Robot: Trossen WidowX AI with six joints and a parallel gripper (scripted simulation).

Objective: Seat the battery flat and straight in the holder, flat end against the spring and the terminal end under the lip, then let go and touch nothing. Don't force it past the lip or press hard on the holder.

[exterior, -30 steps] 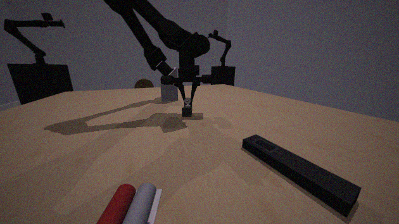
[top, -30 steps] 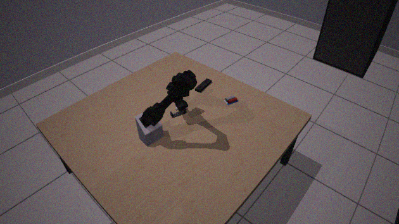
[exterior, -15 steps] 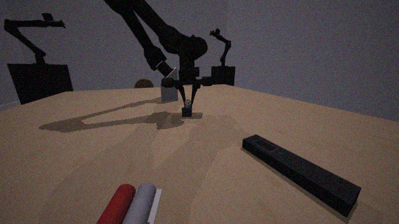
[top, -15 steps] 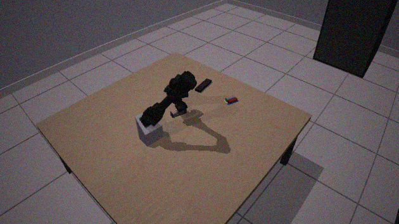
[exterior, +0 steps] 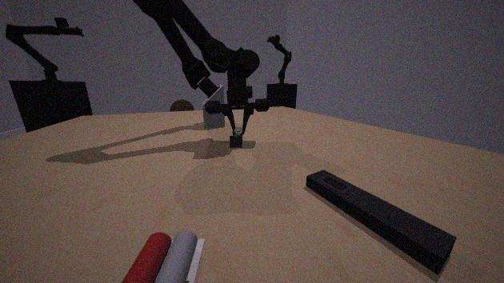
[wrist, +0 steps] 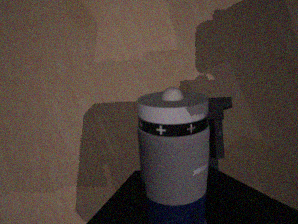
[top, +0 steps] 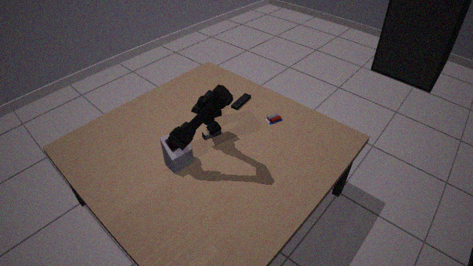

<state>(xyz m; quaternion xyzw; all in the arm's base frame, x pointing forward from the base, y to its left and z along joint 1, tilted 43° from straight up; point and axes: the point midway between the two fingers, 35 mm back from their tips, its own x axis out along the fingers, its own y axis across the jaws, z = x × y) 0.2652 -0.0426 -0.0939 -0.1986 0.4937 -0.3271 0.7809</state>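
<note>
Now: the battery 10 mm above my gripper tip. Round my gripper tip: long black bar: 320 mm ahead, 90 mm to the left, 10 mm below.
</note>
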